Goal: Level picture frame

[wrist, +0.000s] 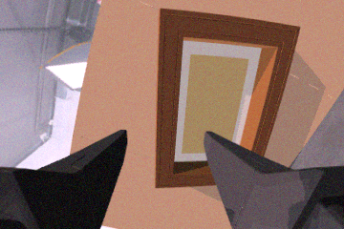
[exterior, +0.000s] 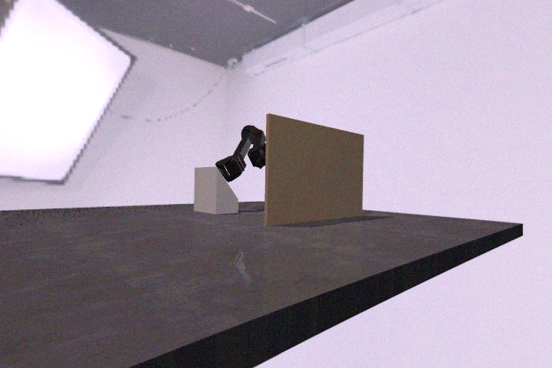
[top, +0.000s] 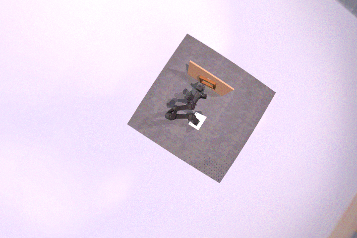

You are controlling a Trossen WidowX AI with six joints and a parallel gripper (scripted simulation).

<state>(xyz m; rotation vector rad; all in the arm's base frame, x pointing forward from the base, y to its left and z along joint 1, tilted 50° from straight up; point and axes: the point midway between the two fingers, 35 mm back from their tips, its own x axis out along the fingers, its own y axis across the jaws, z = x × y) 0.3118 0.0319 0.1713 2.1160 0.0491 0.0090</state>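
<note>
The picture frame is 7 cm ahead of my gripper tip, 5 cm below it and 1 cm to the right of it. Round my gripper tip: wall board (8 cm ahead, 6 cm below).
</note>
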